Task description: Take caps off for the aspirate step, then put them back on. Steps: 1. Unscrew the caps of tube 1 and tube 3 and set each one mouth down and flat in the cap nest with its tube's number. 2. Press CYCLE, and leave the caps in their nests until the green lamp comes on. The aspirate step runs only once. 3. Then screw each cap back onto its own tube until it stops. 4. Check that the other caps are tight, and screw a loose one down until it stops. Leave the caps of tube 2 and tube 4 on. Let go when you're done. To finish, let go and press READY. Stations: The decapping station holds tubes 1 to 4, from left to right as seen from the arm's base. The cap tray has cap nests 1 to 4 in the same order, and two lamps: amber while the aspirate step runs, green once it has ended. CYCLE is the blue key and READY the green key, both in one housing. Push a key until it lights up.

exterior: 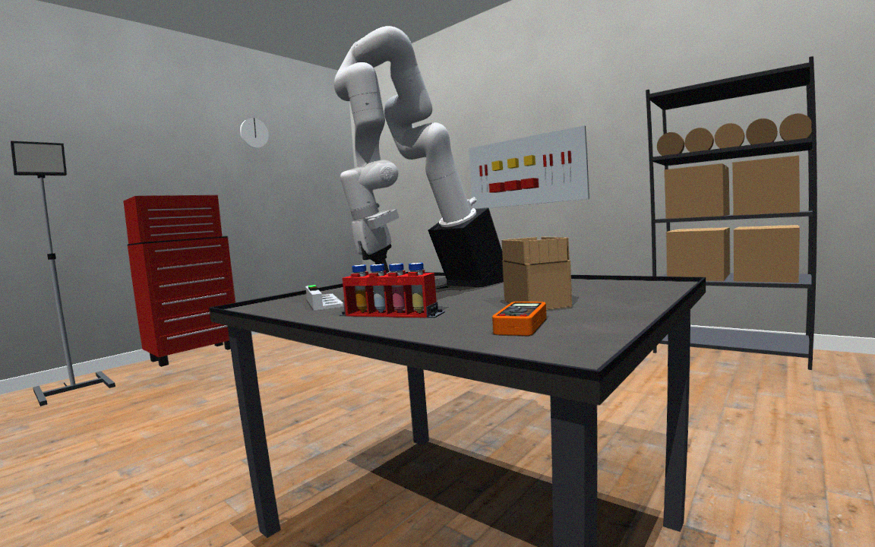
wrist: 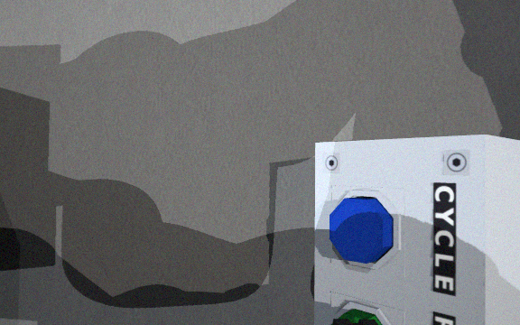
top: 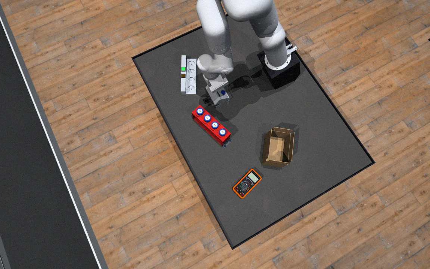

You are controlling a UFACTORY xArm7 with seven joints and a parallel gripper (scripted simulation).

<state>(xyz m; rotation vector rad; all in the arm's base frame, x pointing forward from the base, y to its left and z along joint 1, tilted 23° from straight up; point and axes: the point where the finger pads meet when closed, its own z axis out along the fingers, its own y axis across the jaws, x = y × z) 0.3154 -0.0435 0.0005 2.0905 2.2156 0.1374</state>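
My hand is 30 mm above the green key. Round my hand: blue key: 10 mm behind, 40 mm to the left, 30 mm below; key housing: 10 mm ahead, 20 mm to the left, 50 mm below; orange multimeter: 70 mm ahead, 530 mm to the left, 80 mm below.
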